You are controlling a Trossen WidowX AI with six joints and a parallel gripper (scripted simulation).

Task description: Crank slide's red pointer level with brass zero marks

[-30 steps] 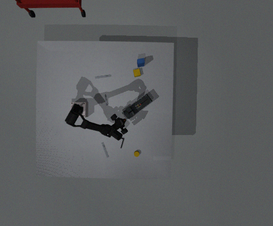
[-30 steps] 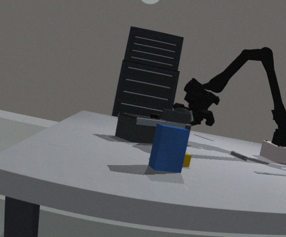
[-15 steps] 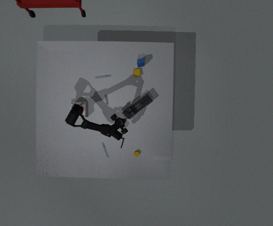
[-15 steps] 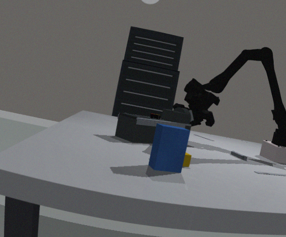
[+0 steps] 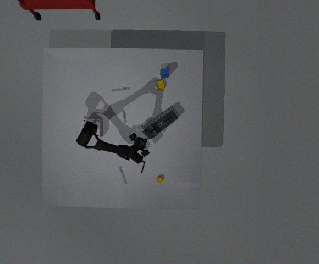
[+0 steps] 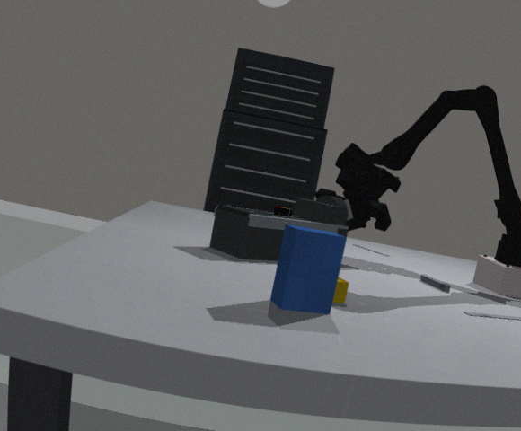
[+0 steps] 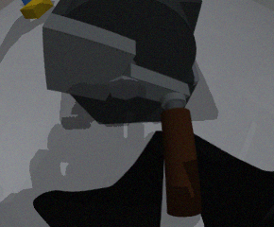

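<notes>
Now: the brown crank handle 1 cm behind my gripper tip, 1 cm to the right of it and 3 cm above it. Also, from my gripper tip: red pointer: 11 cm ahead, 15 cm to the left, 3 cm above; black hex key: 21 cm to the right, 5 cm below; yellow block: 4 cm ahead, 44 cm to the left, 4 cm below.
</notes>
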